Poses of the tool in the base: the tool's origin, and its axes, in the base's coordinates. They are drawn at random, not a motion.
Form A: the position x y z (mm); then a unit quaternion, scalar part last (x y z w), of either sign.
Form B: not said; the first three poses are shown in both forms.
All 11 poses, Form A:
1: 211 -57 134 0.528 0.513 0.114 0.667
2: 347 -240 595 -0.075 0.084 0.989 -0.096
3: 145 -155 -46 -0.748 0.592 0.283 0.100
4: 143 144 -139 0.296 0.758 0.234 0.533
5: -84 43 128 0.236 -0.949 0.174 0.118
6: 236 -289 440 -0.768 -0.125 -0.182 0.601
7: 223 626 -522 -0.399 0.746 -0.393 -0.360
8: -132 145 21 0.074 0.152 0.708 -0.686
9: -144 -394 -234 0.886 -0.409 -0.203 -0.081
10: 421 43 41 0.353 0.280 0.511 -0.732
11: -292 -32 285 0.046 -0.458 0.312 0.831
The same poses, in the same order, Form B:
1: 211 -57 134 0.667 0.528 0.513 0.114
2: 347 -240 595 0.096 0.075 -0.084 -0.989
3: 145 -155 -46 0.100 -0.748 0.592 0.283
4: 143 144 -139 0.533 0.296 0.758 0.234
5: -84 43 128 0.118 0.236 -0.949 0.174
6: 236 -289 440 0.601 -0.768 -0.125 -0.182
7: 223 626 -522 0.360 0.399 -0.746 0.393
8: -132 145 21 0.686 -0.074 -0.152 -0.708
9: -144 -394 -234 0.081 -0.886 0.409 0.203
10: 421 43 41 0.732 -0.353 -0.280 -0.511
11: -292 -32 285 0.831 0.046 -0.458 0.312
